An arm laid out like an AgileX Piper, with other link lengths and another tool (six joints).
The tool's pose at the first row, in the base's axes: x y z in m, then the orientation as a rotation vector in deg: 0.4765, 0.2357, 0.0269, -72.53, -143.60, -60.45
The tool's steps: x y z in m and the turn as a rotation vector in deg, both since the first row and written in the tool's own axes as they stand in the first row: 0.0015, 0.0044, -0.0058, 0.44, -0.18, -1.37; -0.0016, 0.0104, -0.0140, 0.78, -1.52, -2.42; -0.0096, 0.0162, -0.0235, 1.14, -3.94, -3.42; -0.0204, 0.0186, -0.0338, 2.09, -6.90, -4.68; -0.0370, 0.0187, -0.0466, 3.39, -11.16, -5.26; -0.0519, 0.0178, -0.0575, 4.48, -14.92, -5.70; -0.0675, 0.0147, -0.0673, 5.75, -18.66, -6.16; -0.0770, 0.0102, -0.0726, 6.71, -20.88, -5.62; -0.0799, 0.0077, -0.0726, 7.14, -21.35, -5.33; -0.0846, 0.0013, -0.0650, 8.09, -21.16, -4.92; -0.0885, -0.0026, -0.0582, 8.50, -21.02, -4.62; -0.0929, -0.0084, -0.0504, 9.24, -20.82, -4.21; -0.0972, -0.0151, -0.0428, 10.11, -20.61, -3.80
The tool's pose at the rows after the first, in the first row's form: 0.4778, 0.2347, 0.0341, -71.02, -145.04, -60.07; 0.4829, 0.2298, 0.0421, -70.85, -147.03, -59.30; 0.4906, 0.2208, 0.0489, -71.63, -149.78, -58.05; 0.4975, 0.2080, 0.0534, -72.36, -153.25, -55.71; 0.5058, 0.1890, 0.0561, 73.53, 154.28, 51.09; 0.5127, 0.1719, 0.0575, 73.43, 152.57, 46.31; 0.5185, 0.1542, 0.0567, 73.23, 150.92, 41.43; 0.5202, 0.1428, 0.0544, 74.22, 149.81, 38.32; 0.5202, 0.1399, 0.0519, 74.68, 149.69, 37.39; 0.5197, 0.1392, 0.0409, 75.26, 150.44, 36.42; 0.5205, 0.1395, 0.0322, 75.67, 150.78, 36.04; 0.5203, 0.1393, 0.0215, 76.24, 151.37, 35.31; 0.5193, 0.1387, 0.0106, 76.82, 152.06, 34.42
